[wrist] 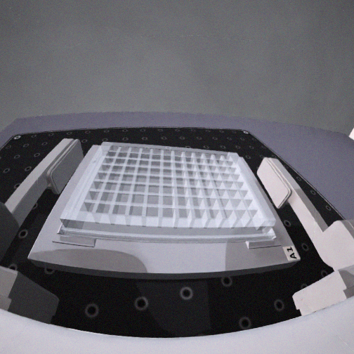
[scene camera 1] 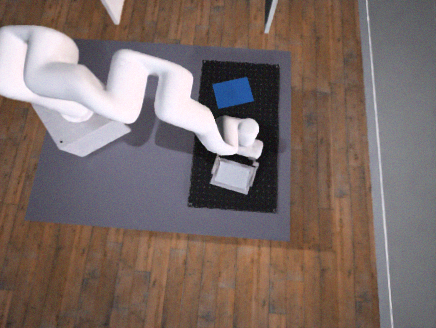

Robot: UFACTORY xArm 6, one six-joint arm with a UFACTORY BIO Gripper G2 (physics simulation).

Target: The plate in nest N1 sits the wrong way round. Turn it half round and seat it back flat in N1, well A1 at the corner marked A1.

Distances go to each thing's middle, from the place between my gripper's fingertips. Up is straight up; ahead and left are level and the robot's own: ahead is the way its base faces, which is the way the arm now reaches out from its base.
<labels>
The well plate [wrist: 132, 192] is 2 cm to the left of my hand and 1 cm below it. The rest, counted from my hand: grey nest N1 [wrist: 143, 260] (2 cm to the left, 2 cm below); then blue rectangle [scene camera 1: 234, 92] (41 cm to the left, 8 cm behind, 3 cm below).
</labels>
